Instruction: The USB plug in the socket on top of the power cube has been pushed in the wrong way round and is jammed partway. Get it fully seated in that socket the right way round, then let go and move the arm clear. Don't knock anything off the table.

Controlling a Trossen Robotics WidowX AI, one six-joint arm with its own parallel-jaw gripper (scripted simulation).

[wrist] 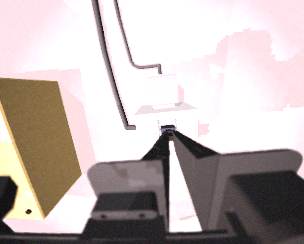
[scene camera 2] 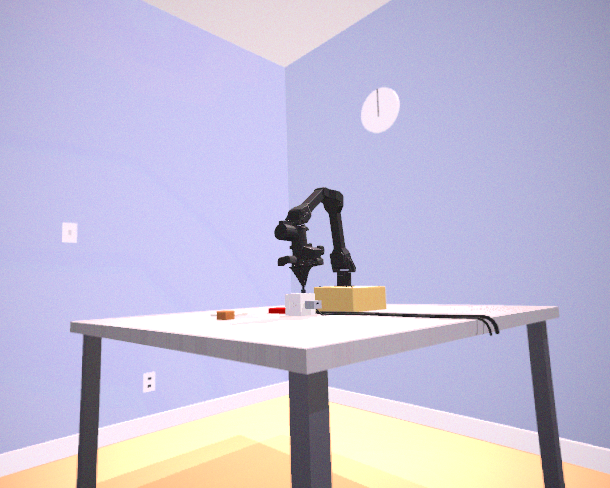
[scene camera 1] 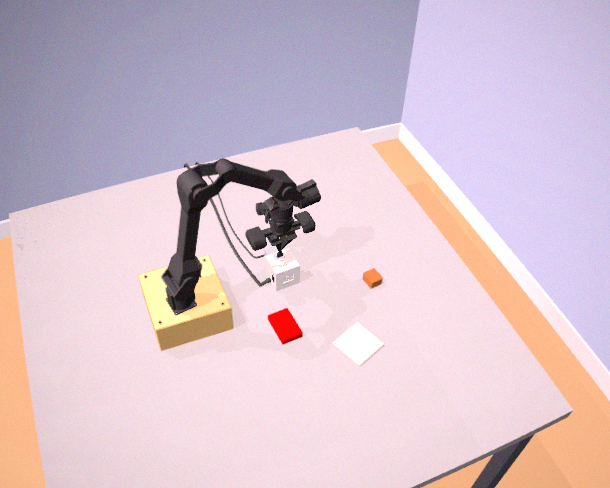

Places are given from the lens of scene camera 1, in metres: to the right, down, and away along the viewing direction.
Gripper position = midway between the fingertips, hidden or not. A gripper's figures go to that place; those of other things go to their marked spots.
my gripper [scene camera 1: 279, 249]: -0.07, 0.01, 1.73
white flat tile [scene camera 1: 357, 343]: 0.14, 0.27, 1.64
